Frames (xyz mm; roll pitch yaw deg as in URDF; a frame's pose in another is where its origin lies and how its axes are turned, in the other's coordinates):
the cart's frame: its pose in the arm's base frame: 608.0 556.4 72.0 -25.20 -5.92 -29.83
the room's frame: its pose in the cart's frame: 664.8 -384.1 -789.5 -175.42 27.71 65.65
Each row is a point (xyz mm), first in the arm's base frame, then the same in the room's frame.
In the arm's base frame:
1: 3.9 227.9 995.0
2: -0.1 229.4 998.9
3: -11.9 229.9 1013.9
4: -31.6 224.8 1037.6
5: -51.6 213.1 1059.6
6: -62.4 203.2 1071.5
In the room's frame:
1: -1437.5 -682.4 -779.5
2: -1442.6 -685.0 -780.7
3: -1460.9 -688.5 -784.5
4: -1492.0 -690.0 -786.9
5: -1523.7 -686.6 -784.4
6: -1541.7 -681.9 -781.2

